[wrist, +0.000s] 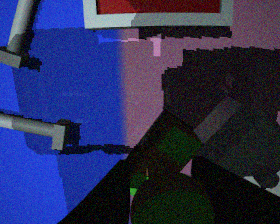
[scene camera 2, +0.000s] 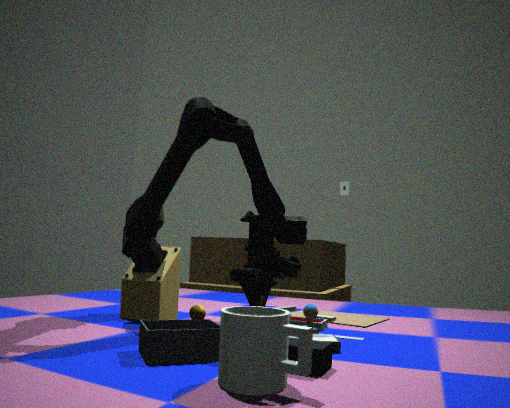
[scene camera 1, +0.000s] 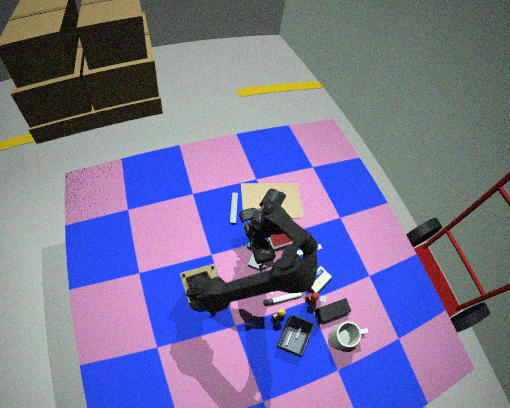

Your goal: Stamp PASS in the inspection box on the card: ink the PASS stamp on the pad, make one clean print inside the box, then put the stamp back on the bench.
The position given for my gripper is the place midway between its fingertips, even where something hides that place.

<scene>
In view: my gripper [scene camera 2: 258, 312], a black tray [scene camera 2: 187, 340], a mug [scene camera 2: 253, 358] and a black block [scene camera 2: 321, 351].
The mug is seen too in scene camera 1 [scene camera 1: 347, 334]. My gripper also shows in the wrist view [wrist: 160, 166] and in scene camera 1 [scene camera 1: 253, 245]. The wrist view does not show the black tray: it is out of frame. The wrist view does not show the mug: it is out of frame.
</scene>
